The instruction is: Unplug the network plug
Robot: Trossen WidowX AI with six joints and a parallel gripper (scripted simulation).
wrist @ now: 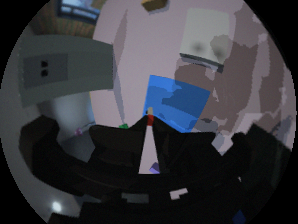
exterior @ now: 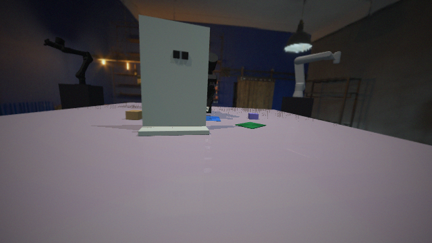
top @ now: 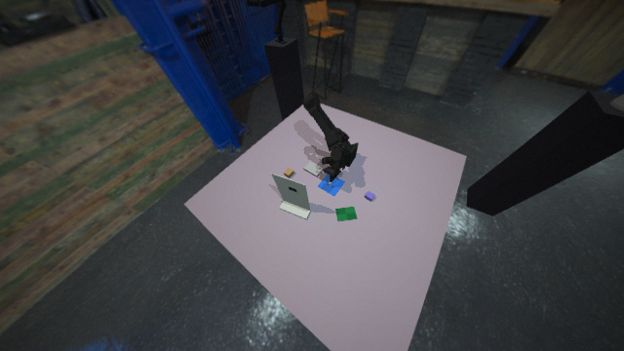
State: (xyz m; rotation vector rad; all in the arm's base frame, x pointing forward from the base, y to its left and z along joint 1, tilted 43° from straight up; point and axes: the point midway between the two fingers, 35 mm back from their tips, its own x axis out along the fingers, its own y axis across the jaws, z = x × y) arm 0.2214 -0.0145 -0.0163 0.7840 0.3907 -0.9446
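Right now the blue square is 1 cm behind my gripper tip and 5 cm below it. From my gripper tip the other things lie so: pale grey block: 6 cm behind, 16 cm to the right, 4 cm below; then grey upright panel: 21 cm ahead, 11 cm to the right, 7 cm above.
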